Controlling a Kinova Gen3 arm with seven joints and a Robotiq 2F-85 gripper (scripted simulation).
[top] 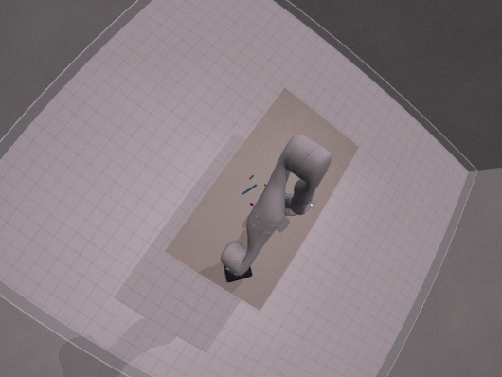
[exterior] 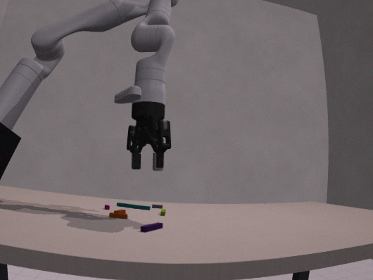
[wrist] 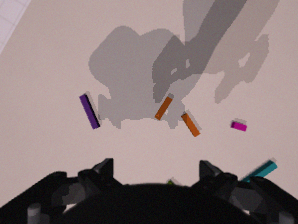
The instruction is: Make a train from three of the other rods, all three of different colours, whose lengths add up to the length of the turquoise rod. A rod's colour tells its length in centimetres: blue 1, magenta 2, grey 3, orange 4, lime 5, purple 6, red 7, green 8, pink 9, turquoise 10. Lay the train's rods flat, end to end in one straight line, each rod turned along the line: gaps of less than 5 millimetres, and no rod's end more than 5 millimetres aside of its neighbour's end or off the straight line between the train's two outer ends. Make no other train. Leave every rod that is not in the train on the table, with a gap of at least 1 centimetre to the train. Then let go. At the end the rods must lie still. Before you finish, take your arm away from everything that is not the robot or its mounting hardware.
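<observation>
Now: hand 10 cm past the magenta rod, 10 cm to the right of it and 11 cm above it. The rest, counted from my hand: lime rod 5 cm ahead, 8 cm to the left, 11 cm below; purple rod 1 cm ahead, 12 cm to the right, 11 cm below; turquoise rod 3 cm behind, 16 cm to the left, 11 cm below.
</observation>
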